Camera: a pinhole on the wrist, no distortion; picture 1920 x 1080 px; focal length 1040.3 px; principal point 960.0 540.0 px. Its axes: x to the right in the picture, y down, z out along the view. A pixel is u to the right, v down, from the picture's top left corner.
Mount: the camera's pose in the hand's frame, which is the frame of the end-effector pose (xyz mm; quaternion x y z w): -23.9 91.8 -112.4 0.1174 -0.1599 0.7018 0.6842
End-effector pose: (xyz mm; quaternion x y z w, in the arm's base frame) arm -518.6 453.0 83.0 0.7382 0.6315 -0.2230 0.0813
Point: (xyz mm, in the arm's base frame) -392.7 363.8 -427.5
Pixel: 1699.5 61.8
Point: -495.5 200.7 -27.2
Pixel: 1385.6 1011.8
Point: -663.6 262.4 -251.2
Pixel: 1093.2 513.0
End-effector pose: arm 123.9 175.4 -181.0 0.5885 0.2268 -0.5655 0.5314
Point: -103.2 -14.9 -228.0
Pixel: 750.8 316.8
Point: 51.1 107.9 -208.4
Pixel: 702.4 258.7
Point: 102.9 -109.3 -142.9
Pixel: 1385.5 230.4
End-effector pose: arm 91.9 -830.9 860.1 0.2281 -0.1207 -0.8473 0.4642
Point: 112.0 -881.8 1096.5
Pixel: 1601.0 489.9
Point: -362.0 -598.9 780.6
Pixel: outside the picture
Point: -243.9 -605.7 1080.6
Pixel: 678.4 620.3
